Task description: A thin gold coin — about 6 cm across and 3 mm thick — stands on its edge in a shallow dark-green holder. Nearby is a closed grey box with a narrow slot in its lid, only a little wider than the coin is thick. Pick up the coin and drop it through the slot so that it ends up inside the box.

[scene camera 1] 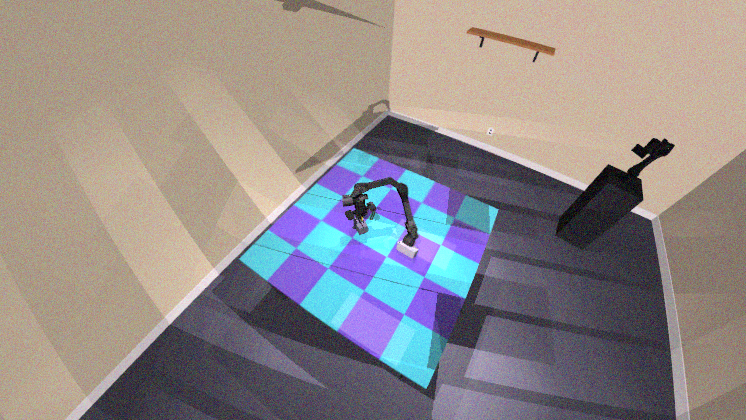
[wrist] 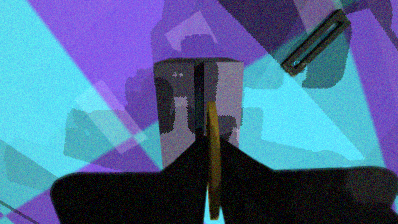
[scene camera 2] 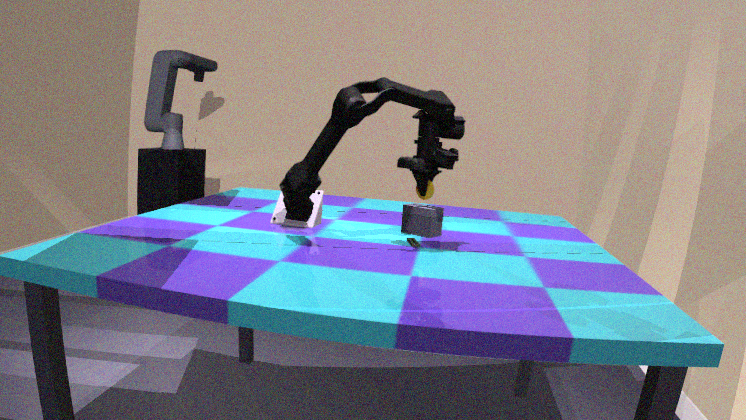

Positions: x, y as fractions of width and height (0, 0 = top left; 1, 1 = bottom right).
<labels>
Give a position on a gold coin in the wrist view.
At 0.53, 0.58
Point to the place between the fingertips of my gripper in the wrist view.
0.53, 0.64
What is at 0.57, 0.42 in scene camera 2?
My gripper.
</labels>
